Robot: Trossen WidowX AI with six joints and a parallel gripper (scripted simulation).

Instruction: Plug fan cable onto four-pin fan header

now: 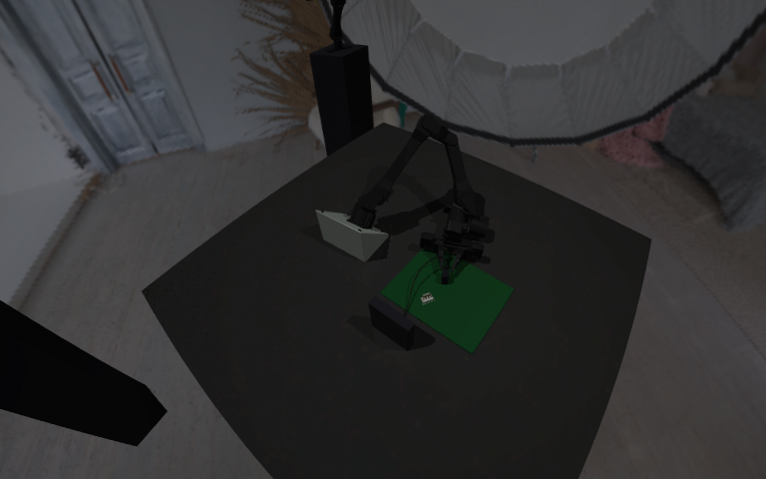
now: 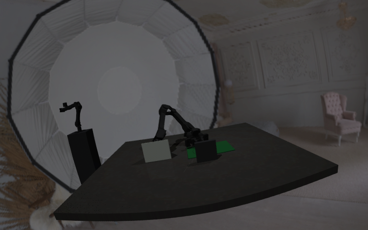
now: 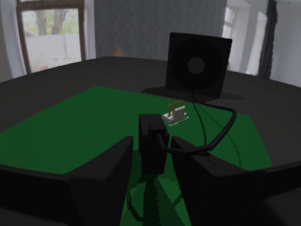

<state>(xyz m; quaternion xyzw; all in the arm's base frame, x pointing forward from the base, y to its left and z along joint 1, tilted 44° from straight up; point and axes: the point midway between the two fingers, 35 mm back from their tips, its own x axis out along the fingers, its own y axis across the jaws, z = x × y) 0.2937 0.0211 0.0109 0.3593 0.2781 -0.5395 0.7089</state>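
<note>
The black plug lies 1 cm to the right of my gripper tip and 1 cm below it. Also, from my gripper tip: fan box: 4 cm behind, 22 cm to the right, 2 cm above; then green board: 3 cm ahead, 4 cm to the right, 5 cm below.
</note>
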